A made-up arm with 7 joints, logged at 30 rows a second.
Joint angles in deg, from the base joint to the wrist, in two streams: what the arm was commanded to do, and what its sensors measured. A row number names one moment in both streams.
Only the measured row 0 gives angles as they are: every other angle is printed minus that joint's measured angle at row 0.
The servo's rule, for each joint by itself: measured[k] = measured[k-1] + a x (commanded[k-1-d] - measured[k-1]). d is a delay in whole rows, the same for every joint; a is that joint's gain. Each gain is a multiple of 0.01, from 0.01 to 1. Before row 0 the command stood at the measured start. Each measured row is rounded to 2 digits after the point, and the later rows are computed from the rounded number. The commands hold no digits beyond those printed.
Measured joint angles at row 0: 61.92, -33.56, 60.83, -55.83, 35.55, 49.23, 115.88
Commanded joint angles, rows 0 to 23: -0.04, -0.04, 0.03, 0.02, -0.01, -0.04, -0.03; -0.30, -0.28, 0.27, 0.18, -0.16, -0.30, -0.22; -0.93, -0.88, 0.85, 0.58, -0.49, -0.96, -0.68; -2.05, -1.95, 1.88, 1.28, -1.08, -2.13, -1.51; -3.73, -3.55, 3.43, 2.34, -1.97, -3.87, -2.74; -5.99, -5.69, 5.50, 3.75, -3.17, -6.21, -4.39; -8.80, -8.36, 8.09, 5.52, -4.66, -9.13, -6.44; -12.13, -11.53, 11.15, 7.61, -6.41, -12.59, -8.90; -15.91, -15.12, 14.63, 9.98, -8.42, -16.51, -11.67; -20.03, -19.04, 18.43, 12.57, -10.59, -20.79, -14.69; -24.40, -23.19, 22.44, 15.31, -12.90, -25.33, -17.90; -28.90, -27.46, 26.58, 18.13, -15.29, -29.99, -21.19; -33.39, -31.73, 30.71, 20.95, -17.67, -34.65, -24.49; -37.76, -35.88, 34.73, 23.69, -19.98, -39.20, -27.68; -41.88, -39.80, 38.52, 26.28, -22.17, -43.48, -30.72; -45.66, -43.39, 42.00, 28.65, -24.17, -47.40, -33.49; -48.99, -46.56, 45.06, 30.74, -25.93, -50.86, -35.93; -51.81, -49.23, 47.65, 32.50, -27.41, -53.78, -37.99; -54.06, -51.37, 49.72, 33.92, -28.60, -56.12, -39.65; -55.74, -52.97, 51.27, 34.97, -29.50, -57.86, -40.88; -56.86, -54.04, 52.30, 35.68, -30.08, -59.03, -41.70; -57.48, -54.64, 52.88, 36.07, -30.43, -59.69, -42.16; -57.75, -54.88, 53.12, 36.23, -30.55, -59.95, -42.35; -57.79, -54.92, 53.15, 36.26, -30.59, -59.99, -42.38
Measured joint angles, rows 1 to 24: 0.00, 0.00, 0.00, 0.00, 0.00, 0.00, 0.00; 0.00, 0.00, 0.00, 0.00, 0.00, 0.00, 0.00; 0.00, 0.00, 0.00, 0.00, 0.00, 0.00, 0.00; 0.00, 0.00, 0.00, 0.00, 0.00, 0.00, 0.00; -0.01, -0.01, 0.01, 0.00, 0.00, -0.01, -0.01; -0.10, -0.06, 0.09, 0.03, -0.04, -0.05, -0.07; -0.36, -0.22, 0.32, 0.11, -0.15, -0.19, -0.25; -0.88, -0.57, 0.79, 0.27, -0.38, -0.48, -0.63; -1.76, -1.17, 1.58, 0.56, -0.78, -0.99, -1.26; -3.07, -2.07, 2.76, 1.01, -1.38, -1.77, -2.20; -4.85, -3.33, 4.36, 1.64, -2.20, -2.87, -3.47; -7.11, -4.97, 6.40, 2.48, -3.25, -4.33, -5.10; -9.84, -7.00, 8.87, 3.53, -4.54, -6.16, -7.07; -13.00, -9.41, 11.74, 4.80, -6.05, -8.35, -9.36; -16.53, -12.17, 14.95, 6.27, -7.76, -10.90, -11.92; -20.36, -15.23, 18.44, 7.93, -9.64, -13.76, -14.70; -24.40, -18.53, 22.12, 9.75, -11.65, -16.89, -17.64; -28.54, -22.00, 25.90, 11.70, -13.73, -20.24, -20.65; -32.68, -25.56, 29.69, 13.74, -15.84, -23.73, -23.67; -36.70, -29.13, 33.38, 15.83, -17.92, -27.28, -26.62; -40.51, -32.62, 36.88, 17.92, -19.92, -30.82, -29.41; -44.01, -35.94, 40.11, 19.96, -21.79, -34.26, -31.98; -47.13, -39.03, 42.99, 21.91, -23.49, -37.54, -34.28; -49.80, -41.82, 45.47, 23.74, -24.99, -40.59, -36.26
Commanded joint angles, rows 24 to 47: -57.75, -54.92, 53.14, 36.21, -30.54, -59.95, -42.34; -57.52, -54.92, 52.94, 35.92, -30.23, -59.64, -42.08; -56.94, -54.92, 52.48, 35.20, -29.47, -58.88, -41.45; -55.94, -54.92, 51.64, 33.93, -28.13, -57.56, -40.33; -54.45, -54.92, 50.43, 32.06, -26.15, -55.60, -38.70; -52.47, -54.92, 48.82, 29.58, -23.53, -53.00, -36.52; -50.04, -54.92, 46.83, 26.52, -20.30, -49.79, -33.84; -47.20, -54.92, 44.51, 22.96, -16.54, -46.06, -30.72; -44.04, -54.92, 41.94, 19.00, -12.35, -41.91, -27.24; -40.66, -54.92, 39.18, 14.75, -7.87, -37.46, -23.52; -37.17, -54.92, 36.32, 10.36, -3.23, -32.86, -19.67; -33.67, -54.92, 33.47, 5.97, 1.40, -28.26, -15.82; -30.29, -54.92, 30.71, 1.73, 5.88, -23.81, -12.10; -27.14, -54.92, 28.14, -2.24, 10.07, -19.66, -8.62; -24.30, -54.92, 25.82, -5.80, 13.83, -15.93, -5.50; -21.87, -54.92, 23.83, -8.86, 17.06, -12.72, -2.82; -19.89, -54.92, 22.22, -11.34, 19.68, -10.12, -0.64; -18.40, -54.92, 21.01, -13.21, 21.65, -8.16, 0.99; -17.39, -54.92, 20.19, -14.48, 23.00, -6.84, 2.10; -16.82, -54.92, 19.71, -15.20, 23.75, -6.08, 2.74; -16.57, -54.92, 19.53, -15.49, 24.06, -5.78, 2.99; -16.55, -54.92, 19.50, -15.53, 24.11, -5.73, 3.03; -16.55, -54.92, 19.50, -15.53, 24.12, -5.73, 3.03; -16.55, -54.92, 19.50, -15.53, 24.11, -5.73, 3.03
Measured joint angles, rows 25 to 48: -51.99, -44.26, 47.52, 25.41, -26.26, -43.36, -37.89; -53.69, -46.34, 49.13, 26.90, -27.30, -45.81, -39.17; -54.95, -48.05, 50.33, 28.21, -28.11, -47.93, -40.12; -55.83, -49.42, 51.18, 29.34, -28.73, -49.74, -40.80; -56.43, -50.52, 51.77, 30.30, -29.18, -51.27, -41.26; -56.77, -51.40, 52.12, 31.09, -29.44, -52.53, -41.51; -56.82, -52.10, 52.23, 31.67, -29.45, -53.48, -41.49; -56.55, -52.66, 52.05, 31.99, -29.12, -54.09, -41.14; -55.90, -53.11, 51.56, 32.00, -28.38, -54.32, -40.41; -54.84, -53.47, 50.74, 31.66, -27.17, -54.12, -39.24; -53.35, -53.76, 49.57, 30.94, -25.45, -53.47, -37.62; -51.44, -53.99, 48.05, 29.82, -23.22, -52.36, -35.55; -49.15, -54.18, 46.22, 28.31, -20.50, -50.79, -33.06; -46.52, -54.33, 44.11, 26.41, -17.34, -48.79, -30.20; -43.62, -54.45, 41.77, 24.16, -13.81, -46.40, -27.04; -40.54, -54.54, 39.28, 21.61, -10.01, -43.68, -23.67; -37.36, -54.62, 36.71, 18.83, -6.04, -40.70, -20.20; -34.19, -54.68, 34.14, 15.88, -2.01, -37.54, -16.73; -31.12, -54.73, 31.64, 12.84, 1.95, -34.30, -13.36; -28.25, -54.77, 29.30, 9.80, 5.73, -31.06, -10.20; -25.66, -54.80, 27.18, 6.84, 9.22, -27.92, -7.33; -23.41, -54.82, 25.33, 4.03, 12.33, -24.96, -4.83; -21.54, -54.84, 23.79, 1.44, 15.00, -22.24, -2.75; -20.08, -54.86, 22.57, -0.89, 17.19, -19.82, -1.10
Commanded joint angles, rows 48 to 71: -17.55, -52.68, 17.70, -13.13, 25.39, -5.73, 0.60; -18.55, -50.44, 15.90, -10.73, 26.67, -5.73, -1.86; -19.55, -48.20, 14.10, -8.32, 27.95, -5.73, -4.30; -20.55, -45.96, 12.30, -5.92, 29.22, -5.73, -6.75; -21.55, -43.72, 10.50, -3.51, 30.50, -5.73, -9.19; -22.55, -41.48, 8.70, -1.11, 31.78, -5.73, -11.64; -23.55, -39.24, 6.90, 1.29, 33.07, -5.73, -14.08; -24.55, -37.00, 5.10, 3.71, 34.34, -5.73, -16.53; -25.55, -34.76, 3.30, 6.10, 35.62, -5.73, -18.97; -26.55, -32.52, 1.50, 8.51, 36.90, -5.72, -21.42; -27.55, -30.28, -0.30, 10.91, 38.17, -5.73, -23.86; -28.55, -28.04, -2.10, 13.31, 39.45, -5.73, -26.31; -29.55, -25.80, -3.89, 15.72, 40.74, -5.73, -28.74; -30.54, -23.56, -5.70, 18.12, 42.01, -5.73, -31.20; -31.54, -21.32, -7.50, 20.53, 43.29, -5.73, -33.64; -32.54, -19.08, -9.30, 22.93, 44.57, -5.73, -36.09; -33.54, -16.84, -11.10, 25.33, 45.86, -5.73, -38.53; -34.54, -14.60, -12.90, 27.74, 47.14, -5.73, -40.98; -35.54, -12.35, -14.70, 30.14, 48.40, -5.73, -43.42; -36.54, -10.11, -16.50, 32.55, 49.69, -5.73, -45.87; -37.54, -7.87, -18.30, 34.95, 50.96, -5.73, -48.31; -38.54, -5.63, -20.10, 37.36, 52.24, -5.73, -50.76; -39.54, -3.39, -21.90, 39.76, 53.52, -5.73, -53.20; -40.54, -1.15, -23.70, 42.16, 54.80, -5.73, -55.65
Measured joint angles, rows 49 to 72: -18.99, -54.87, 21.66, -2.93, 18.91, -17.71, 0.13; -18.23, -54.88, 21.01, -4.69, 20.21, -15.91, 1.00; -17.71, -54.89, 20.56, -6.21, 21.19, -14.38, 1.61; -17.35, -54.90, 20.24, -7.51, 21.92, -13.08, 2.04; -17.41, -54.46, 19.48, -8.30, 22.79, -11.98, 1.61; -17.76, -53.66, 18.41, -8.64, 23.76, -11.04, 0.57; -18.31, -52.57, 17.12, -8.60, 24.81, -10.24, -0.89; -19.00, -51.25, 15.67, -8.22, 25.91, -9.56, -2.65; -19.79, -49.74, 14.12, -7.56, 27.06, -8.99, -4.61; -20.65, -48.09, 12.49, -6.66, 28.24, -8.50, -6.72; -21.55, -46.32, 10.81, -5.55, 29.45, -8.08, -8.93; -22.48, -44.46, 9.10, -4.25, 30.67, -7.73, -11.21; -23.43, -42.52, 7.36, -2.80, 31.91, -7.43, -13.54; -24.40, -40.52, 5.60, -1.22, 33.16, -7.17, -15.90; -25.38, -38.47, 3.83, 0.48, 34.41, -6.95, -18.29; -26.36, -36.38, 2.05, 2.28, 35.67, -6.77, -20.70; -27.35, -34.26, 0.27, 4.16, 36.94, -6.61, -23.11; -28.34, -32.12, -1.52, 6.11, 38.21, -6.48, -25.54; -29.33, -29.96, -3.31, 8.13, 39.48, -6.37, -27.97; -30.33, -27.78, -5.11, 10.20, 40.75, -6.27, -30.41; -31.33, -25.59, -6.91, 12.32, 42.03, -6.19, -32.85; -32.33, -23.39, -8.71, 14.48, 43.31, -6.12, -35.29; -33.33, -21.18, -10.51, 16.67, 44.58, -6.06, -37.73; -34.33, -18.97, -12.31, 18.89, 45.86, -6.01, -40.17
